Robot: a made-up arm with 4 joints. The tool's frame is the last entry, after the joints. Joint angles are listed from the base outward.
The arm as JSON. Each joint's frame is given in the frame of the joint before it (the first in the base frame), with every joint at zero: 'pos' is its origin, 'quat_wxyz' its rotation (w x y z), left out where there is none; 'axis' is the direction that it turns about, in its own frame. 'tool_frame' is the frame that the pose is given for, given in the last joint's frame.
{
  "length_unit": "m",
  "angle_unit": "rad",
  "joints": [
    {
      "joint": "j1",
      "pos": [
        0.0,
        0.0,
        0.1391
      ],
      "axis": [
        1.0,
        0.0,
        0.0
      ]
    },
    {
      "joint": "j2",
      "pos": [
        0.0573,
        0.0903,
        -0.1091
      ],
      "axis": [
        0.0,
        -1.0,
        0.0
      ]
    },
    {
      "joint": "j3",
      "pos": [
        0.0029,
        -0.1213,
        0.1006
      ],
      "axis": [
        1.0,
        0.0,
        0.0
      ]
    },
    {
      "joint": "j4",
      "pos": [
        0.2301,
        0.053,
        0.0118
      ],
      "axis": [
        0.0,
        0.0,
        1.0
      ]
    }
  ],
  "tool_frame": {
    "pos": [
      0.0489,
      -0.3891,
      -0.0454
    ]
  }
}
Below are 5 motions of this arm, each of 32 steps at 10 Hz.
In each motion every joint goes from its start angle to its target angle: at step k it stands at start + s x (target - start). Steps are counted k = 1, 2, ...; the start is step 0. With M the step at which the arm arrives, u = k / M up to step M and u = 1 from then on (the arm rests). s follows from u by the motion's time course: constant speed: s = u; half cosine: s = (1 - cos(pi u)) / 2; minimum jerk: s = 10 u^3 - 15 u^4 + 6 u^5.
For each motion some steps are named. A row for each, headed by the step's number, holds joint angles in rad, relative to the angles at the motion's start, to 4 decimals.
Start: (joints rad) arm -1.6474 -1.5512 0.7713 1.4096
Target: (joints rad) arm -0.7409 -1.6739 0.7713 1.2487
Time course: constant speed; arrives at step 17
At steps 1, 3, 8, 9, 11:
1: 0.0533 -0.0072 0.0000 -0.0095
3: 0.1600 -0.0217 0.0000 -0.0284
8: 0.4266 -0.0577 0.0000 -0.0757
9: 0.4799 -0.0650 0.0000 -0.0852
11: 0.5866 -0.0794 0.0000 -0.1041

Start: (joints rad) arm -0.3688 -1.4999 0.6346 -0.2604
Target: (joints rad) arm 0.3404 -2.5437 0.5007 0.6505
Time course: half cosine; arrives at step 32
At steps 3, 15, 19, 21, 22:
3: 0.0153 -0.0225 -0.0029 0.0196
15: 0.3198 -0.4707 -0.0604 0.4108
19: 0.4575 -0.6734 -0.0864 0.5877
21: 0.5218 -0.7679 -0.0985 0.6701
22: 0.5516 -0.8119 -0.1041 0.7085

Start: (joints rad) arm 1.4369 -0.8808 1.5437 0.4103
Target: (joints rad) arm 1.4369 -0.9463 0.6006 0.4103
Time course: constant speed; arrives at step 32
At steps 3, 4, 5, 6, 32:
3: 0.0000 -0.0061 -0.0884 0.0000
4: 0.0000 -0.0082 -0.1179 0.0000
5: 0.0000 -0.0102 -0.1474 0.0000
6: 0.0000 -0.0123 -0.1768 0.0000
32: 0.0000 -0.0655 -0.9431 0.0000

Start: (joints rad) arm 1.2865 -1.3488 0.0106 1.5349
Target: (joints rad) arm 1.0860 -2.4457 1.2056 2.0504
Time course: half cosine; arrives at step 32
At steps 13, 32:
13: -0.0711 -0.3892 0.4241 0.1829
32: -0.2005 -1.0969 1.1950 0.5155

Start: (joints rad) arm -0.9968 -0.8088 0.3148 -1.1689
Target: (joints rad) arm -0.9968 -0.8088 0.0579 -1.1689
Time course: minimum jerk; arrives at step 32
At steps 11, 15, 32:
11: 0.0000 0.0000 -0.0579 0.0000
15: 0.0000 0.0000 -0.1134 0.0000
32: 0.0000 0.0000 -0.2569 0.0000

